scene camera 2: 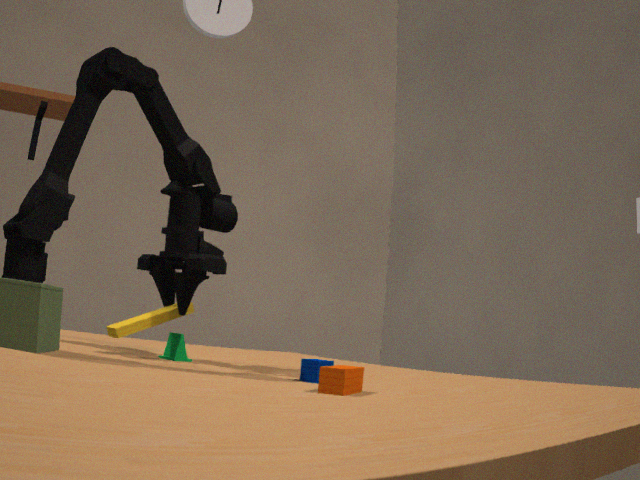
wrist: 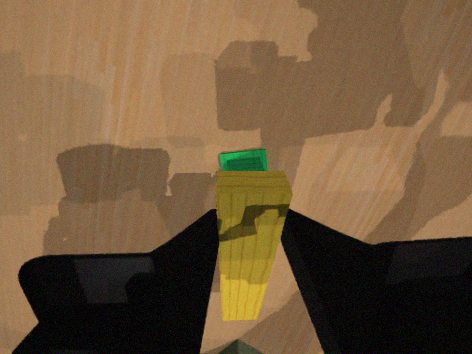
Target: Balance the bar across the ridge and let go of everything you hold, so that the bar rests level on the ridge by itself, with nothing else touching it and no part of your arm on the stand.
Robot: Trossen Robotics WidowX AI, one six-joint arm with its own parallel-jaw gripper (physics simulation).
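Where they show: gripper, fingertip midpoint: (scene camera 2: 175, 314) (wrist: 247, 215); arm's base, link origin: (scene camera 2: 21, 281).
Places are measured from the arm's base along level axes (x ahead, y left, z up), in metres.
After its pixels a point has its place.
A yellow bar (scene camera 2: 142, 322) {y 0.060, x 0.217, z -0.038 m} (wrist: 245, 250) {y 0.096, x 0.269, z -0.010 m} is held near one end by my gripper (scene camera 2: 176, 310) {y 0.100, x 0.287, z -0.018 m} (wrist: 247, 215) {y 0.100, x 0.287, z -0.018 m}, which is shut on it. In the scene view the bar slants, its long free part hanging down to the left, towards the arm's base. The green stand with the ridge (scene camera 2: 176, 347) {y 0.082, x 0.287, z -0.074 m} (wrist: 243, 160) {y 0.104, x 0.303, z -0.089 m} stands upright on the table below the bar, with a gap between them. In the wrist view the bar's near end hides part of the stand.
An orange block (scene camera 2: 341, 380) {y -0.293, x 0.372, z -0.078 m} and a blue block (scene camera 2: 310, 370) {y -0.149, x 0.414, z -0.079 m} stand close together on the table (scene camera 2: 206, 423) {y -0.480, x 0.132, z -0.097 m}, to the right of the stand. The green-grey pedestal (scene camera 2: 31, 316) {y -0.067, x 0.017, z -0.047 m} under the arm is at the left.
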